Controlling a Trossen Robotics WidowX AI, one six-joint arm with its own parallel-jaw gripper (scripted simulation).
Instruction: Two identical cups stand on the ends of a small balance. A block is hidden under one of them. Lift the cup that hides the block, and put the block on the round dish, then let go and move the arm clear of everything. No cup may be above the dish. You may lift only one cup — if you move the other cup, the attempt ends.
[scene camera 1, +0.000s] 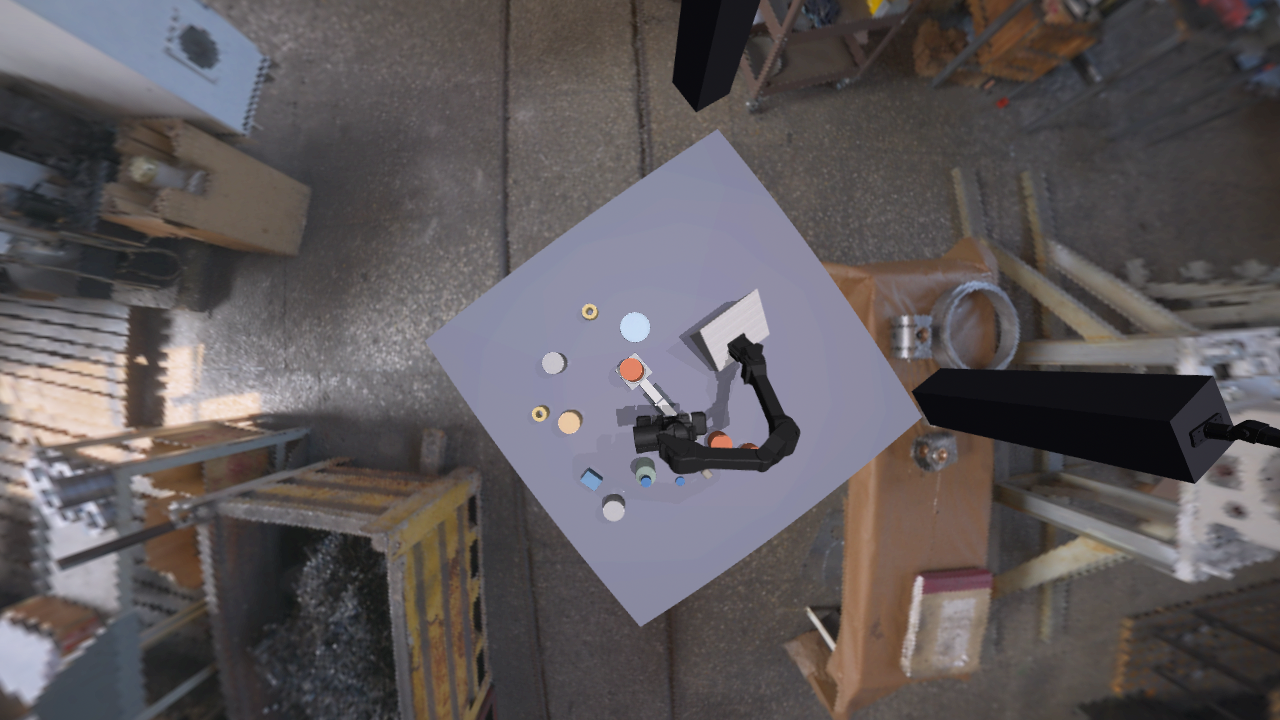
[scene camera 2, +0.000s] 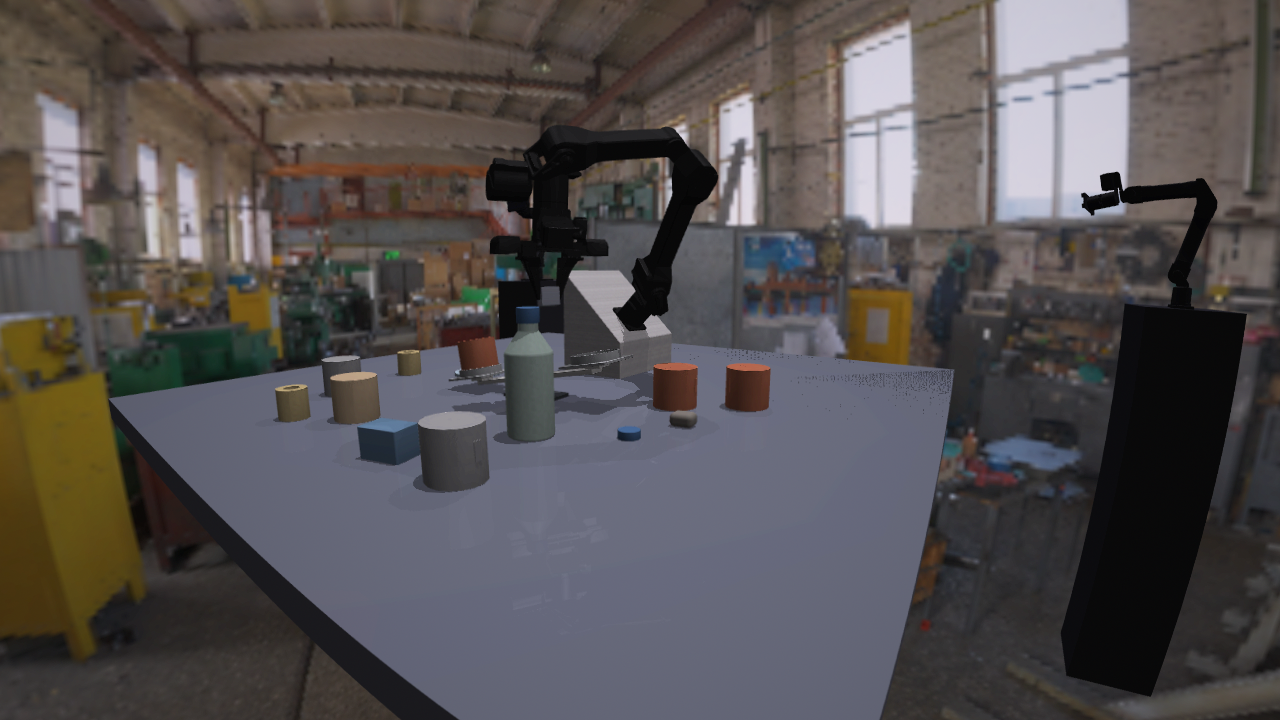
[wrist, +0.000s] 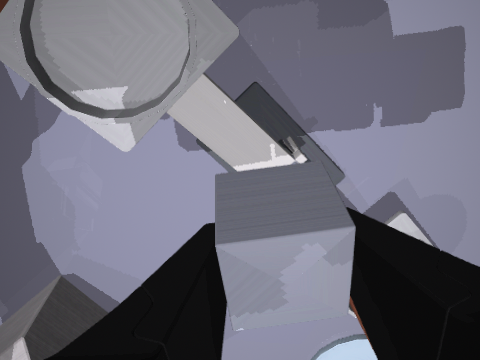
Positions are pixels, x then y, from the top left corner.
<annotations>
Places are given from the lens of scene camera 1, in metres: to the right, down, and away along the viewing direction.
my gripper (scene camera 1: 668, 420): 0.08, 0.18, 1.05
balance beam (scene camera 1: 643, 382): 0.01, 0.07, 1.20
round pale blue dish (scene camera 1: 635, 327): -0.01, -0.11, 1.21
</annotations>
